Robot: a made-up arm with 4 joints. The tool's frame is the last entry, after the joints.
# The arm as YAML. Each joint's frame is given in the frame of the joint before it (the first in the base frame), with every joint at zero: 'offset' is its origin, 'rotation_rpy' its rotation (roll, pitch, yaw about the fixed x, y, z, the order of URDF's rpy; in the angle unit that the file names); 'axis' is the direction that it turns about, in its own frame. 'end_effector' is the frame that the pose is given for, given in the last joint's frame.
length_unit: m
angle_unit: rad
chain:
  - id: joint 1
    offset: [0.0, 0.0, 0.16]
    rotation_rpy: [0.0, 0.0, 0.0]
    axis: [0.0, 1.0, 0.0]
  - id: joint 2
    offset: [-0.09, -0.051, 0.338]
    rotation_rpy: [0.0, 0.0, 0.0]
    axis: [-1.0, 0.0, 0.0]
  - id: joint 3
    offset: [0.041, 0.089, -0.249]
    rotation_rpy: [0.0, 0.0, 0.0]
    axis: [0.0, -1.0, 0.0]
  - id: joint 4
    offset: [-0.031, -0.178, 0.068]
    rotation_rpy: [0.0, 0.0, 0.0]
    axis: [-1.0, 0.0, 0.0]
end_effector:
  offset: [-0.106, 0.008, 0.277]
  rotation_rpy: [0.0, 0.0, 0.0]
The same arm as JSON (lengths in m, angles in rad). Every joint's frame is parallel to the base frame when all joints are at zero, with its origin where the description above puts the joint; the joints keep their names.
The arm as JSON. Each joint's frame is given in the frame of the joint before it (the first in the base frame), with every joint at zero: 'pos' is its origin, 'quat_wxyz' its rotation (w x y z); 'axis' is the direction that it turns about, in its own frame. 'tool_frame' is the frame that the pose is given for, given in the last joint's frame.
{
  "length_unit": "m",
  "angle_unit": "rad",
  "joints": [
    {
      "joint": "joint 1",
      "pos": [
        0.0,
        0.0,
        0.16
      ],
      "quat_wxyz": [
        1.0,
        0.0,
        0.0,
        0.0
      ],
      "axis": [
        0.0,
        1.0,
        0.0
      ]
    },
    {
      "joint": "joint 2",
      "pos": [
        -0.09,
        -0.051,
        0.338
      ],
      "quat_wxyz": [
        1.0,
        0.0,
        0.0,
        0.0
      ],
      "axis": [
        -1.0,
        0.0,
        0.0
      ]
    },
    {
      "joint": "joint 3",
      "pos": [
        0.041,
        0.089,
        -0.249
      ],
      "quat_wxyz": [
        1.0,
        0.0,
        0.0,
        0.0
      ],
      "axis": [
        0.0,
        -1.0,
        0.0
      ]
    },
    {
      "joint": "joint 4",
      "pos": [
        -0.031,
        -0.178,
        0.068
      ],
      "quat_wxyz": [
        1.0,
        0.0,
        0.0,
        0.0
      ],
      "axis": [
        -1.0,
        0.0,
        0.0
      ]
    }
  ],
  "tool_frame": {
    "pos": [
      -0.106,
      0.008,
      0.277
    ],
    "quat_wxyz": [
      1.0,
      0.0,
      0.0,
      0.0
    ]
  }
}

